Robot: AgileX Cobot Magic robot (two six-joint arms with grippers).
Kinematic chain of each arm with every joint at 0, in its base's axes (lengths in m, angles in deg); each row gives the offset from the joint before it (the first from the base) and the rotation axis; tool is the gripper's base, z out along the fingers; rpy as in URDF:
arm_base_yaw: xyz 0 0 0.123 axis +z
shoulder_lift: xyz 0 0 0 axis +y
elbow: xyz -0.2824 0 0.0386 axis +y
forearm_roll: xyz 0.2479 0 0.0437 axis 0.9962 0 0.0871
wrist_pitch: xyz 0 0 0 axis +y
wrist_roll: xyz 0.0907 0 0.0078 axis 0.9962 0 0.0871
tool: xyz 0 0 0 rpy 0 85 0
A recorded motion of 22 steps. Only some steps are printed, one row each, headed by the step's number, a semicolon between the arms.
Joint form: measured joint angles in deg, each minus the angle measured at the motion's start. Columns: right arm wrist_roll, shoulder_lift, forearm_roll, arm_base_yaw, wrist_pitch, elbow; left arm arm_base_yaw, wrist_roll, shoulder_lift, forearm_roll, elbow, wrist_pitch.
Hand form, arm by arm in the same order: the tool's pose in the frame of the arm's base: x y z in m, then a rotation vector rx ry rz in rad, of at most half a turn. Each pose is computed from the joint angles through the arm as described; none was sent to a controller.
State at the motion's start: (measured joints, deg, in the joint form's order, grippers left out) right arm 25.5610 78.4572 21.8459 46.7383 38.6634 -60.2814; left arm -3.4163 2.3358 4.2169 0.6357 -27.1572 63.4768
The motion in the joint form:
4: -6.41 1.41 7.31 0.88 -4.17 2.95; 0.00 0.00 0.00 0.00 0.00 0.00
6: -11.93 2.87 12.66 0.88 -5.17 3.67; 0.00 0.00 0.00 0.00 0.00 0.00
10: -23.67 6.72 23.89 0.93 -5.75 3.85; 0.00 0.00 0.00 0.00 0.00 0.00
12: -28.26 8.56 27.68 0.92 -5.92 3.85; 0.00 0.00 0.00 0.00 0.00 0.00
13: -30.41 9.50 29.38 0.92 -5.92 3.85; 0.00 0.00 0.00 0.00 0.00 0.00
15: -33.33 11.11 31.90 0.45 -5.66 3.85; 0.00 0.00 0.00 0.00 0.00 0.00
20: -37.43 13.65 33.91 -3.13 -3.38 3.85; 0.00 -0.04 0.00 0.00 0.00 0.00
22: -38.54 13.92 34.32 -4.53 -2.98 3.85; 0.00 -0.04 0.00 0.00 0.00 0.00
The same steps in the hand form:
4: 0.1782 0.2326 0.2875 -0.2291 2.6519 0.9821; 0.0065 0.0005 0.2661 0.1098 2.1882 0.0030
6: 0.1788 0.2382 0.2794 -0.2593 2.6577 1.0234; 0.0065 0.0005 0.2661 0.1098 2.1882 0.0030
10: 0.1819 0.2524 0.2643 -0.3256 2.6687 1.1112; 0.0065 0.0005 0.2661 0.1098 2.1882 0.0030
12: 0.1842 0.2579 0.2566 -0.3554 2.6718 1.1321; 0.0065 0.0005 0.2661 0.1098 2.1882 0.0030
13: 0.1853 0.2605 0.2524 -0.3706 2.6748 1.1401; 0.0065 0.0005 0.2661 0.1098 2.1882 0.0030
15: 0.1890 0.2630 0.2449 -0.3770 2.6873 1.1500; 0.0065 0.0005 0.2661 0.1098 2.1882 0.0030
20: 0.2049 0.2554 0.2313 -0.3635 2.7252 1.1372; 0.0065 0.0005 0.2661 0.1090 2.1883 0.0026
22: 0.2108 0.2509 0.2300 -0.3506 2.7231 1.1335; 0.0065 0.0005 0.2661 0.1090 2.1883 0.0026

